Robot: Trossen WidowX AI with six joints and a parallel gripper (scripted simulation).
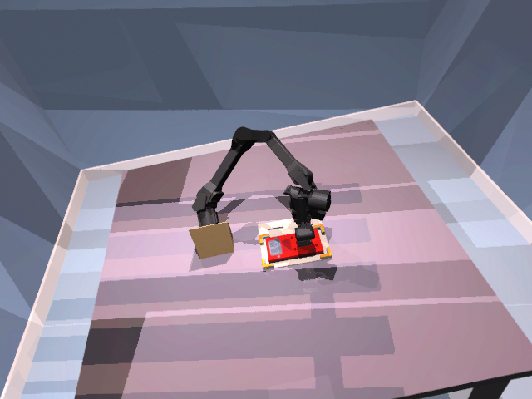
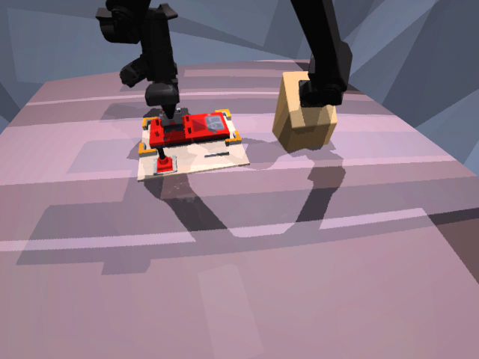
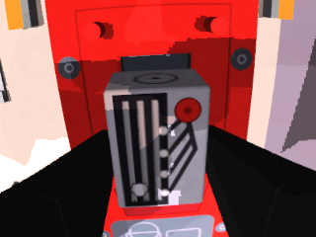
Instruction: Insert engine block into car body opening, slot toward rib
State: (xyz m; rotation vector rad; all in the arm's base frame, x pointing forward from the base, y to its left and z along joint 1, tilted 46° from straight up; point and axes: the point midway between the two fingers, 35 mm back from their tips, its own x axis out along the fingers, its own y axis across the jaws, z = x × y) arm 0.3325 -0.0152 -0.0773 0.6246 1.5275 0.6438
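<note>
Right now the grey engine block is 1 cm below my gripper tip.
</note>
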